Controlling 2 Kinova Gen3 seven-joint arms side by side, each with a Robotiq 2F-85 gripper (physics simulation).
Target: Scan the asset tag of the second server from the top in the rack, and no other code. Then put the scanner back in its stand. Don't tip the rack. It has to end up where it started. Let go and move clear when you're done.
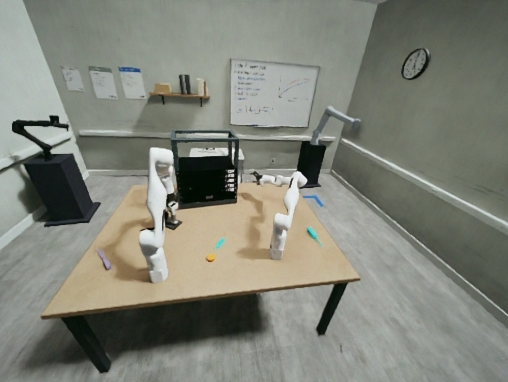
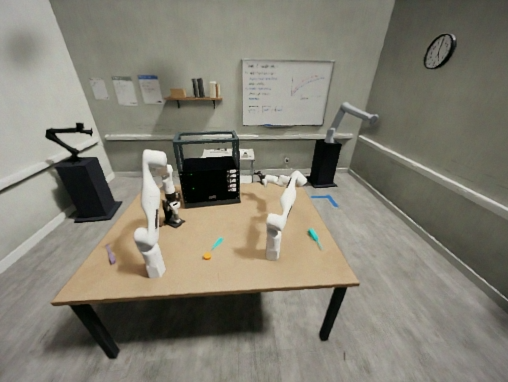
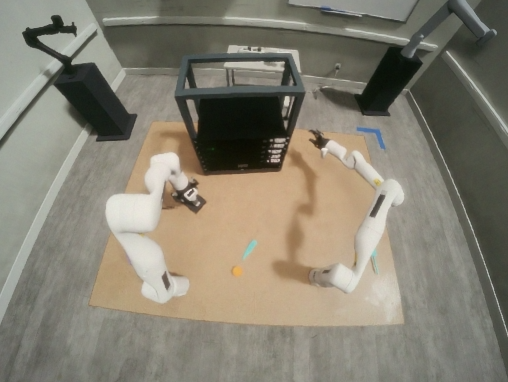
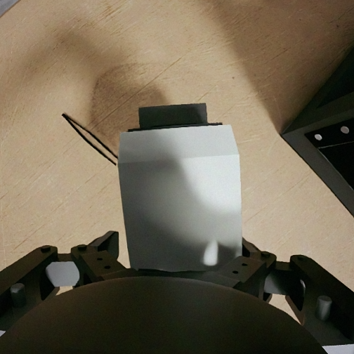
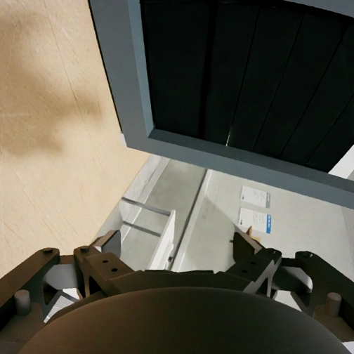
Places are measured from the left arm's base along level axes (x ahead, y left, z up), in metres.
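Pixels of known places: left gripper, between the fingertips: (image 1: 171, 208) (image 2: 173, 207) (image 3: 189, 194); right gripper, between the fingertips: (image 1: 251, 177) (image 2: 256, 177) (image 3: 309, 134); left arm's base, origin of its link: (image 1: 159, 275) (image 2: 157, 271) (image 3: 180, 284); right arm's base, origin of its link: (image 1: 275, 254) (image 2: 272, 255) (image 3: 316, 277).
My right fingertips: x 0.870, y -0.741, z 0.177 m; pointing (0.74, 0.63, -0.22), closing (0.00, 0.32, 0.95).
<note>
For each thing: its top centre in the pictures, then the offset to it from my right fingertips.
- white scanner, centre of its top: (image 3: 184, 187) (image 1: 168, 201) (image 2: 170, 200) dz +0.035, dx -0.399, dy +0.719 m
- teal tool, centre of its top: (image 3: 248, 250) (image 1: 218, 244) dz -0.167, dx -0.686, dy +0.383 m
- orange disc, centre of its top: (image 3: 237, 271) (image 1: 211, 256) dz -0.158, dx -0.797, dy +0.441 m
- purple tool, centre of its top: (image 1: 102, 256) dz -0.151, dx -0.684, dy +1.085 m
- teal screwdriver, centre of its top: (image 1: 315, 236) dz -0.149, dx -0.736, dy -0.342 m
The white scanner (image 3: 191, 193) (image 4: 180, 200) sits on its dark stand (image 1: 173, 225) (image 2: 176, 223) (image 3: 199, 205), on the table left of and in front of the rack. My left gripper (image 3: 186, 188) (image 4: 174, 245) is open at the scanner, with a finger on each side of its white body; finger contact is hidden. The dark rack (image 1: 205, 133) (image 3: 240, 92) (image 4: 312, 162) (image 5: 112, 75) stands upright at the back. Several white labels (image 3: 275, 151) line the right of its server fronts; their codes are too small to read. My right gripper (image 1: 256, 176) (image 3: 317, 137) (image 5: 176, 243) is open and empty, right of the rack.
A thin black loop (image 4: 90, 140) lies beside the scanner. A teal tool (image 1: 220, 243) (image 3: 249, 249) and an orange disc (image 1: 211, 258) (image 3: 237, 271) lie in the front middle. A purple tool (image 1: 104, 260) lies left, a teal screwdriver (image 1: 313, 233) right.
</note>
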